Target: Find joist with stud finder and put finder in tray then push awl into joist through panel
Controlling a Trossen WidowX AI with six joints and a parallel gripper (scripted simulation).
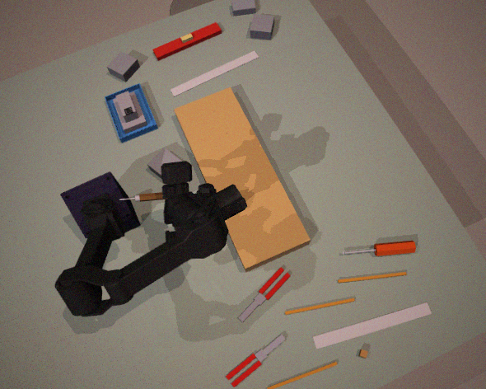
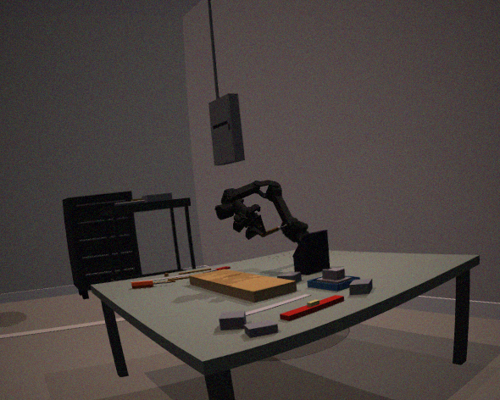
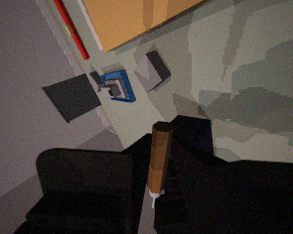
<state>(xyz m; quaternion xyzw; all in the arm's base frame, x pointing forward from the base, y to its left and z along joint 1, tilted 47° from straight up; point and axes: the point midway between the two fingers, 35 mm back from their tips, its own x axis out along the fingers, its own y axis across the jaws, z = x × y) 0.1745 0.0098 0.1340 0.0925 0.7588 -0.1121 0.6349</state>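
My gripper tip is 5 cm past the awl, 1 cm to the right of it and 2 cm below it. Also, from my gripper tip: stud finder 3 cm behind, 37 cm to the left, 14 cm below; square light 3 cm behind, 36 cm to the left, 12 cm below; blue tray 2 cm behind, 39 cm to the left, 17 cm below.
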